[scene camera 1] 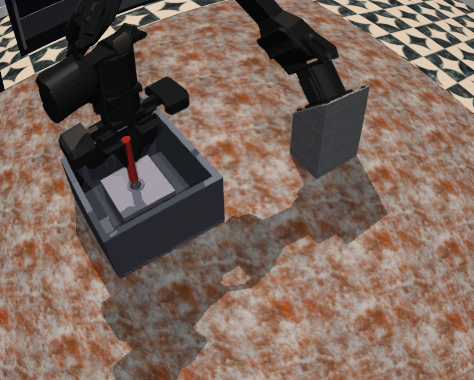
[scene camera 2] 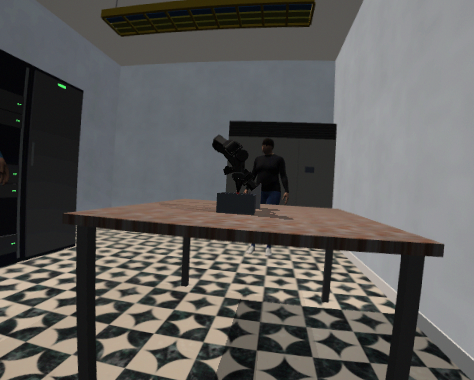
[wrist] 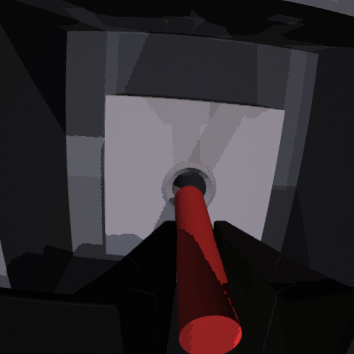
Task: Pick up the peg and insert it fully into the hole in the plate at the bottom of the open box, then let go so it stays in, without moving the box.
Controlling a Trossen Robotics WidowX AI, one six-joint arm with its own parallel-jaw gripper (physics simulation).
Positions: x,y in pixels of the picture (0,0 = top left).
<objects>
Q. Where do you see a dark grey box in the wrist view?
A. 64,64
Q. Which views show the dark grey box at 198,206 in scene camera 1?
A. Scene camera 1, scene camera 2 and the wrist view: all of them.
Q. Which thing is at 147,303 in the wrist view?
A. The gripper.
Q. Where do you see a pale square plate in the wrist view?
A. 231,147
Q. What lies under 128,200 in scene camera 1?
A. A pale square plate.
</objects>
